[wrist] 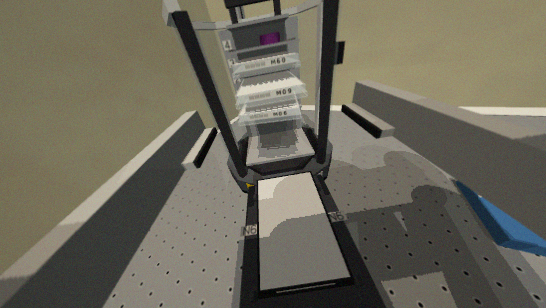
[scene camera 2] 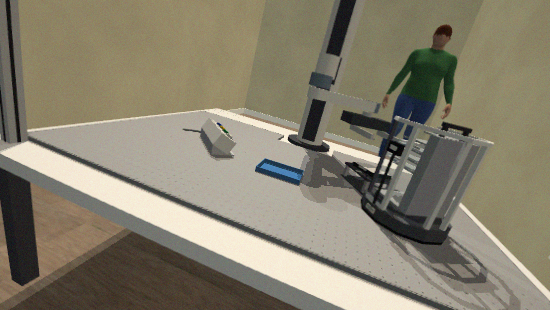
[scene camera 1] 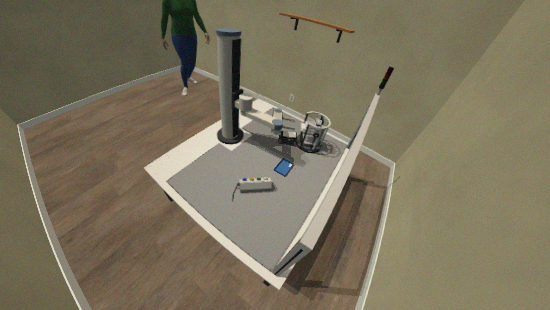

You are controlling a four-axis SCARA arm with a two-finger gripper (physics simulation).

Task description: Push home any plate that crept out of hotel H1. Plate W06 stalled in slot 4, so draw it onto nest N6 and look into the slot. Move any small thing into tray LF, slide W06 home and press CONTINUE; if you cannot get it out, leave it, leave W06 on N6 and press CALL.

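Frame: origin at the arm's base, x ahead, y left, z up, level; centimetres.
Seen in the pictures: gripper, fingertip midpoint: (wrist: pixel 276 109) (scene camera 1: pixel 294 124); arm's base, origin of the base link: (scene camera 2: pixel 308 144) (scene camera 1: pixel 230 135).
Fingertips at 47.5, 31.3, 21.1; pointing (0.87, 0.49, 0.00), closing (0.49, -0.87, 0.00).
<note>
Offsets run from my fingertips to a thing's top centre, as dx, dy, dz. "pt": to the spot under its first point.
Plate W06 @[-1.9, -1.0, -11.5] (scene camera 1: pixel 290 135) (wrist: pixel 300 230) lies flat on the dark nest N6 @[pt -4.9, -8.3, -12.9] (wrist: pixel 361 280) in front of hotel H1 @[+15.7, +8.9, +11.1] (scene camera 2: pixel 435 170) (wrist: pixel 208 90). In the wrist view a small purple thing @[+17.9, +8.6, +5.6] (wrist: pixel 270 38) lies in slot 4, right of the slot's middle. Below it are plates M60 @[+13.4, +7.9, +2.8] (wrist: pixel 267 63), M09 @[+10.6, +6.3, +0.0] (wrist: pixel 272 94) and M06 @[+11.3, +6.7, -2.5] (wrist: pixel 270 115); M09 seems to stand slightly further out. My gripper (wrist: pixel 276 109) is open and empty, above the nest and facing the hotel, its fingers wide apart. Tray LF @[+12.7, -31.9, -18.1] (scene camera 1: pixel 283 167) (scene camera 2: pixel 279 171) (wrist: pixel 520 240) is blue and lies beside the nest.
A white button box @[+6.4, -61.6, -11.4] (scene camera 1: pixel 256 185) (scene camera 2: pixel 217 140) with coloured buttons stands on the perforated table. The arm's column (scene camera 1: pixel 229 85) (scene camera 2: pixel 313 120) rises at the table's back. A long pale barrier (scene camera 1: pixel 325 200) runs along one edge. A person (scene camera 1: pixel 184 40) (scene camera 2: pixel 427 80) in green stands beyond the table.
</note>
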